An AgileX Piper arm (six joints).
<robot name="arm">
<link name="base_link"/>
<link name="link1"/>
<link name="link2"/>
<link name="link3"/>
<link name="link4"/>
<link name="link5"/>
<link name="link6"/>
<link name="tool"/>
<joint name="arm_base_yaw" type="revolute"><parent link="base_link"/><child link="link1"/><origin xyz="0.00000 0.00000 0.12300" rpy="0.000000 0.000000 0.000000"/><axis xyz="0 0 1"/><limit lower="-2.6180" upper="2.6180"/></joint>
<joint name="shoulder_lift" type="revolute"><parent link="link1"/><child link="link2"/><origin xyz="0.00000 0.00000 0.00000" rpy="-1.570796 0.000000 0.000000"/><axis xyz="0 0 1"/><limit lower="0.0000" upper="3.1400"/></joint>
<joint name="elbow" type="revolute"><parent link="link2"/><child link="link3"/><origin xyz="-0.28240 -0.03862 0.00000" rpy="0.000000 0.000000 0.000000"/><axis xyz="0 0 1"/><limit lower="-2.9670" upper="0.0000"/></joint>
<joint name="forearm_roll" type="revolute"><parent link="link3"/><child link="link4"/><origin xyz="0.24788 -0.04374 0.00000" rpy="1.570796 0.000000 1.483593"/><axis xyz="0 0 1"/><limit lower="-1.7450" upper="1.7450"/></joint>
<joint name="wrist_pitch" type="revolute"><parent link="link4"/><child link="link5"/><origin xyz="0.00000 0.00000 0.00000" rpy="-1.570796 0.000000 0.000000"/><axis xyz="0 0 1"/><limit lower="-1.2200" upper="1.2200"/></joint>
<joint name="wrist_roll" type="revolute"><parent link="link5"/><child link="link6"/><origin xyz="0.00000 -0.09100 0.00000" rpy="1.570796 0.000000 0.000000"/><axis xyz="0 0 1"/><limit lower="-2.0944" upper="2.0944"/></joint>
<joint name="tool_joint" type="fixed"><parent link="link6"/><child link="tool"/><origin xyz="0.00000 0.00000 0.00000" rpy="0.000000 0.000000 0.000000"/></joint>
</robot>
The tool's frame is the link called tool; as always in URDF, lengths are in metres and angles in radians.
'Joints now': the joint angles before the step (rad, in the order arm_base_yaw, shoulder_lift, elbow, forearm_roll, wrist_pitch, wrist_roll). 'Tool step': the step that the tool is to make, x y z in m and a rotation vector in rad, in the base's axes. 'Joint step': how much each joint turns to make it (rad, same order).
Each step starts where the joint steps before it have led.
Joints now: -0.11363, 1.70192, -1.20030, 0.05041, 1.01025, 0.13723
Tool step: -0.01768, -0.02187, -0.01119, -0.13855, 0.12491, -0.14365
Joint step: -0.02854, -0.00221, 0.04881, -0.18738, 0.06721, 0.19262
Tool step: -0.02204, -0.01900, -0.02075, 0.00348, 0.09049, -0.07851
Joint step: -0.07076, -0.00004, 0.09128, -0.01418, 0.00029, 0.01476
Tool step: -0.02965, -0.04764, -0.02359, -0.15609, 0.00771, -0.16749
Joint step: -0.14110, 0.00003, 0.12088, -0.19947, -0.12513, 0.17028
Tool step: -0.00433, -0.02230, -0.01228, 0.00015, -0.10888, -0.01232
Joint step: -0.09180, 0.01315, 0.03824, 0.00825, -0.17258, -0.04124
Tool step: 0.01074, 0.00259, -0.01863, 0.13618, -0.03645, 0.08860
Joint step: -0.02112, 0.06600, -0.01256, 0.20360, -0.06725, -0.24084
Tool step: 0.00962, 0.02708, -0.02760, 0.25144, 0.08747, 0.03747
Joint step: 0.03864, 0.10784, -0.02272, 0.27346, 0.10288, -0.19870
